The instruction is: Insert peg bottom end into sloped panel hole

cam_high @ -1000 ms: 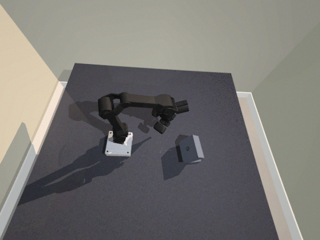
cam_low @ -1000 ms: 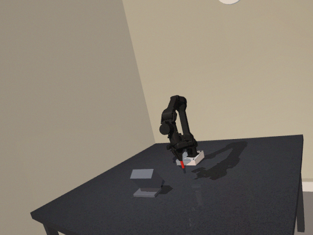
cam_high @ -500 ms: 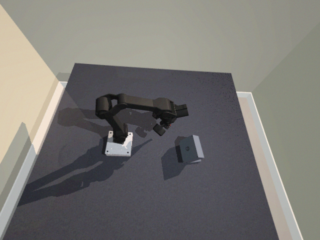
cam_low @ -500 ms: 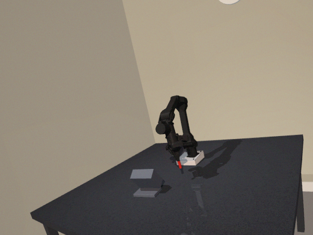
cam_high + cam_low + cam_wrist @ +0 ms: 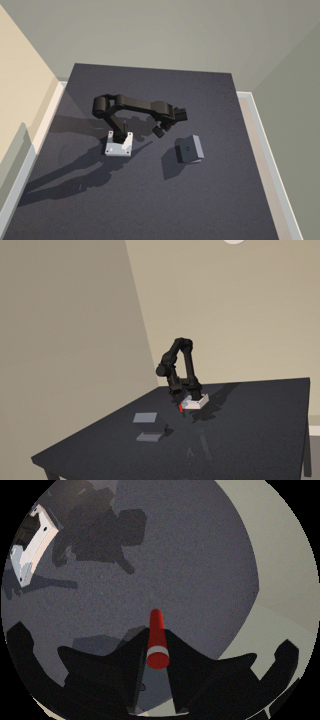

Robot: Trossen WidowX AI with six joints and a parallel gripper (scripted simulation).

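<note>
The sloped panel is 140 mm ahead of my gripper tip, 100 mm to the right of it and 50 mm below it. From my gripper tip the other things lie so: red peg 20 mm above, 10 mm behind; low grey foot 160 mm ahead, 120 mm below, 100 mm to the right.
</note>
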